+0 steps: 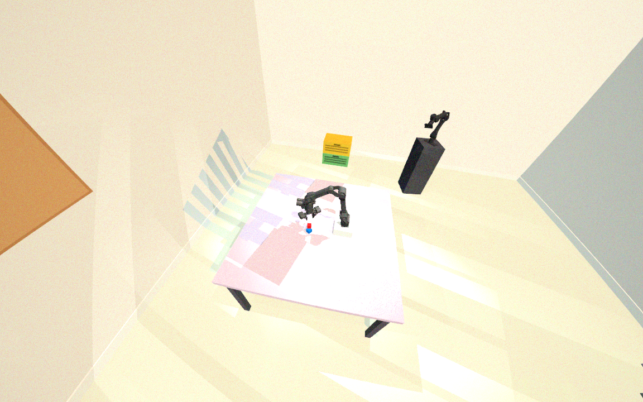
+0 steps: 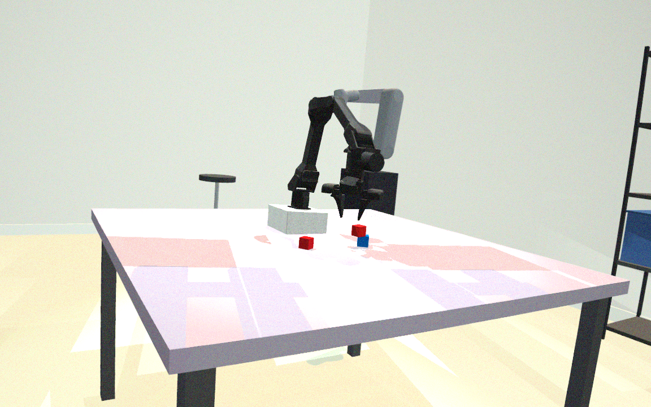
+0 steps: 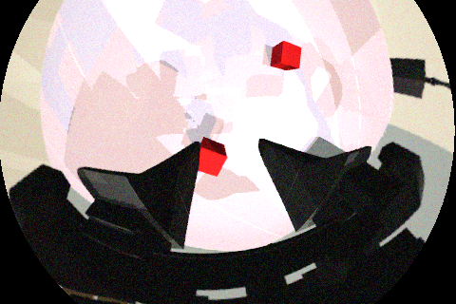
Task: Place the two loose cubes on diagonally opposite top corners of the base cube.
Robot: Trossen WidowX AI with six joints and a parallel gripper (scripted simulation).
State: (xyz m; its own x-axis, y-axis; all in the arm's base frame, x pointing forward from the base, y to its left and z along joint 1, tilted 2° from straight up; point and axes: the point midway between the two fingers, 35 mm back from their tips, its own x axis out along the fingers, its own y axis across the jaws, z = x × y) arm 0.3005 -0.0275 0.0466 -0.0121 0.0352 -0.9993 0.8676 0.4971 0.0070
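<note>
My gripper tip is now 70 mm to the right of the blue cube and 70 mm above it.
</note>
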